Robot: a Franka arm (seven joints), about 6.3 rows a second.
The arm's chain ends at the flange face. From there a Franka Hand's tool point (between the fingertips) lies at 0.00 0.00 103.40 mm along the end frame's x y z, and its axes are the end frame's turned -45 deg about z.
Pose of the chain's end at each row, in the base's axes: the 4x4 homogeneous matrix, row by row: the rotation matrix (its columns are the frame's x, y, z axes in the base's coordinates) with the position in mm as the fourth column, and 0 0 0 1 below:
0.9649 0.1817 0.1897 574.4; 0.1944 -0.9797 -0.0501 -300.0; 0.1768 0.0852 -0.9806 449.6; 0 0 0 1
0.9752 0.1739 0.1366 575.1; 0.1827 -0.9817 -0.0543 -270.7; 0.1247 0.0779 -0.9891 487.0; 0 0 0 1
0.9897 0.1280 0.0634 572.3; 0.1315 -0.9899 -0.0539 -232.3; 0.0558 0.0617 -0.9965 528.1; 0 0 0 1
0.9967 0.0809 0.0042 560.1; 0.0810 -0.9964 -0.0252 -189.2; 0.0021 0.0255 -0.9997 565.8; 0 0 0 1
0.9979 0.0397 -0.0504 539.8; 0.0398 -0.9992 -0.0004 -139.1; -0.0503 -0.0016 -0.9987 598.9; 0 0 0 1
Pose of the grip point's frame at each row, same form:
0.5538 0.8108 0.1897 594.0; 0.8302 -0.5553 -0.0501 -305.2; 0.0648 0.1853 -0.9806 348.2; 0 0 0 1
0.5666 0.8125 0.1366 589.2; 0.8234 -0.5650 -0.0543 -276.3; 0.0331 0.1433 -0.9891 384.7; 0 0 0 1
0.6093 0.7903 0.0634 578.9; 0.7929 -0.6070 -0.0539 -237.9; -0.0042 0.0831 -0.9965 425.1; 0 0 0 1
0.6476 0.7620 0.0042 560.5; 0.7618 -0.6473 -0.0252 -191.8; -0.0165 0.0195 -0.9997 462.4; 0 0 0 1
0.6775 0.7337 -0.0504 534.6; 0.7347 -0.6784 -0.0004 -139.1; -0.0344 -0.0367 -0.9987 495.6; 0 0 0 1

